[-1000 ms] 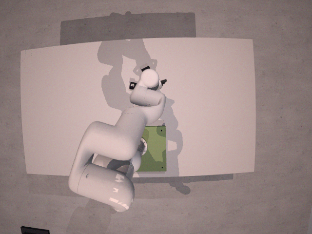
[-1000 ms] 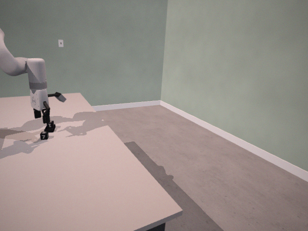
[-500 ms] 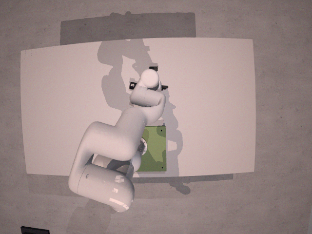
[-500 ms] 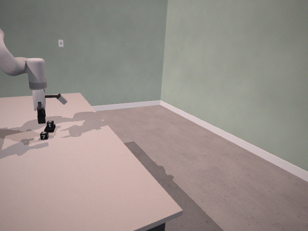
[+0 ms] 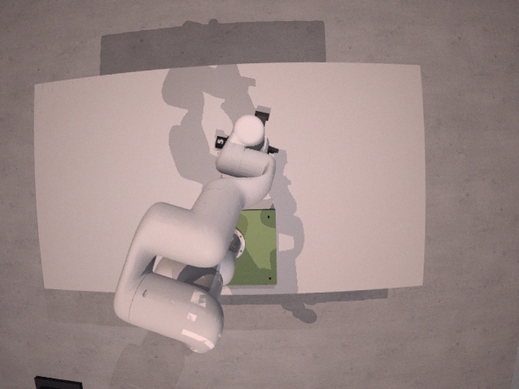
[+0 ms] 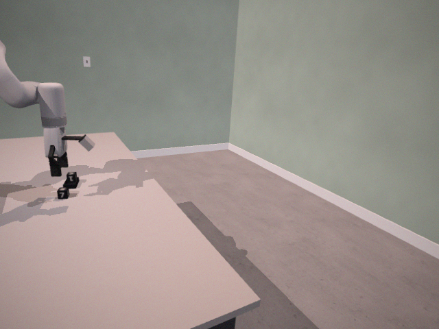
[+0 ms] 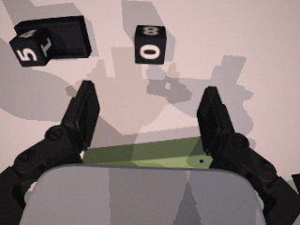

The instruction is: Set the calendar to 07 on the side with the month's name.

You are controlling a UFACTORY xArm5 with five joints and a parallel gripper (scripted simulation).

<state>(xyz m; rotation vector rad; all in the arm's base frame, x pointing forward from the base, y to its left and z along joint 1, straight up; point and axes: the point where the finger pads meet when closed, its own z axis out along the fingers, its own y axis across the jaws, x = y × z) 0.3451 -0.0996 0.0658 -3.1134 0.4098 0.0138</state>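
The black cube is 90 mm below my hand. The rest, counted from my hand: black calendar tray (30 mm ahead, 110 mm to the left, 100 mm below).
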